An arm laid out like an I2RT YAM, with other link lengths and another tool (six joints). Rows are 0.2 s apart.
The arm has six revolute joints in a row. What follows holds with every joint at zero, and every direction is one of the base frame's.
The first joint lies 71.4 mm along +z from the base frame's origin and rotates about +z.
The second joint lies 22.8 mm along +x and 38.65 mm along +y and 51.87 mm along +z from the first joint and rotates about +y.
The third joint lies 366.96 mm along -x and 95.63 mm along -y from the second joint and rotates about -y.
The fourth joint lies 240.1 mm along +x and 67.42 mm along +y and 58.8 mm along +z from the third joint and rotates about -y.
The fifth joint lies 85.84 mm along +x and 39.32 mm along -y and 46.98 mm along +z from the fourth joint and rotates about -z.
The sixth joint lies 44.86 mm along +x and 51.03 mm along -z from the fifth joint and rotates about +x.
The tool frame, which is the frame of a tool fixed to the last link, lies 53 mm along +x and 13 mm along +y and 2 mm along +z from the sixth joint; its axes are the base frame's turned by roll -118.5, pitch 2.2 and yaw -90 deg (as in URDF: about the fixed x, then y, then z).
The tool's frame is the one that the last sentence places.
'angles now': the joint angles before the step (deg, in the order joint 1, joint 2, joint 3, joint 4, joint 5, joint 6). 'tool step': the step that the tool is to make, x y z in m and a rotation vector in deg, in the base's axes. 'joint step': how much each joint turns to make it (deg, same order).
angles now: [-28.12 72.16 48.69 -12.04 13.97 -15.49]
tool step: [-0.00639 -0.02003 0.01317 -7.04 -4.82 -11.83]
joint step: [-0.11 -0.53 -1.92 7.93 12.01 3.11]
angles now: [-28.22 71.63 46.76 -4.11 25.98 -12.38]
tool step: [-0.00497 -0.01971 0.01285 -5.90 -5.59 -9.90]
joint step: [-0.97 0.70 -1.72 9.22 9.12 1.87]
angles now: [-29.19 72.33 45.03 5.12 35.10 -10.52]
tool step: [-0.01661 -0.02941 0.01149 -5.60 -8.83 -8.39]
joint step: [-5.33 1.13 -3.59 14.56 2.96 1.02]
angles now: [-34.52 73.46 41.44 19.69 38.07 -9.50]
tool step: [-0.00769 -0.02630 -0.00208 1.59 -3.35 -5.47]
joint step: [-4.42 2.95 1.67 0.31 0.30 4.36]
